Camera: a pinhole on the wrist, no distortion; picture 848 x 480 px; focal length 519.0 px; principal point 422.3 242.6 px. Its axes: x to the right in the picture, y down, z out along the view. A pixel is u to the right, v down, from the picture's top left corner.
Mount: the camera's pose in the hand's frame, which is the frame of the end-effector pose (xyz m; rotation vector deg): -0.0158 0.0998 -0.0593 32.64 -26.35 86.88
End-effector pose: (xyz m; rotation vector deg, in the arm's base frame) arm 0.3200 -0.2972 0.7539 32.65 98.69 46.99
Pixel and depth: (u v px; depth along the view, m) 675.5 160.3 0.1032
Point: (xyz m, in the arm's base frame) 0.3651 -0.2289 0.7989
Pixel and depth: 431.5 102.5 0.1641
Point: 0.3746 -0.2497 0.7201
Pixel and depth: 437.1 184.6 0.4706
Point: 0.6079 -0.2842 0.5239
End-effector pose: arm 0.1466 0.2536 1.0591 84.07 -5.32 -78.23
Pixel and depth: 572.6 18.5 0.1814
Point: 0.1077 0.1209 1.0586
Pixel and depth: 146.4 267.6 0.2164
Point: 0.0403 0.2882 0.9904
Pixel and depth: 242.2 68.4 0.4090
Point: -0.0767 0.1599 0.8187
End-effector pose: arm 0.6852 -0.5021 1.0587 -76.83 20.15 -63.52
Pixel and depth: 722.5 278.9 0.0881
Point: 0.7468 -0.4788 0.9875
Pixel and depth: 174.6 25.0 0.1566
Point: 0.7021 -0.5321 1.1317
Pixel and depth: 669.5 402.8 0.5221
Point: 0.9993 -0.0848 1.1679
